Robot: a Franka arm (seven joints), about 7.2 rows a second.
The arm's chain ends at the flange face. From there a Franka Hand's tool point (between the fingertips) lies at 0.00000 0.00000 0.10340 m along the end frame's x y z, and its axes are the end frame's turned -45 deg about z.
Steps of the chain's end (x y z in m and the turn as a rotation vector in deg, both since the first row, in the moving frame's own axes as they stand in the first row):
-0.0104, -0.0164, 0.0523, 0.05, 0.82, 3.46
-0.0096, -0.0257, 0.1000, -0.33, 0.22, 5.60
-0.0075, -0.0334, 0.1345, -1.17, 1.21, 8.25
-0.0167, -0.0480, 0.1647, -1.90, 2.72, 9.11
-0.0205, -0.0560, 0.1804, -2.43, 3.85, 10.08
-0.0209, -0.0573, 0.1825, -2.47, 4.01, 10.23
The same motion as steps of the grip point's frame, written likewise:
0.0053, -0.0179, 0.0523, -0.54, 0.62, 3.46
0.0112, -0.0243, 0.1000, -0.39, -0.08, 5.60
0.0181, -0.0259, 0.1345, -1.68, 0.03, 8.25
0.0227, -0.0398, 0.1645, -3.27, 0.58, 9.11
0.0262, -0.0460, 0.1801, -4.44, 1.00, 10.08
0.0270, -0.0469, 0.1822, -4.58, 1.09, 10.23

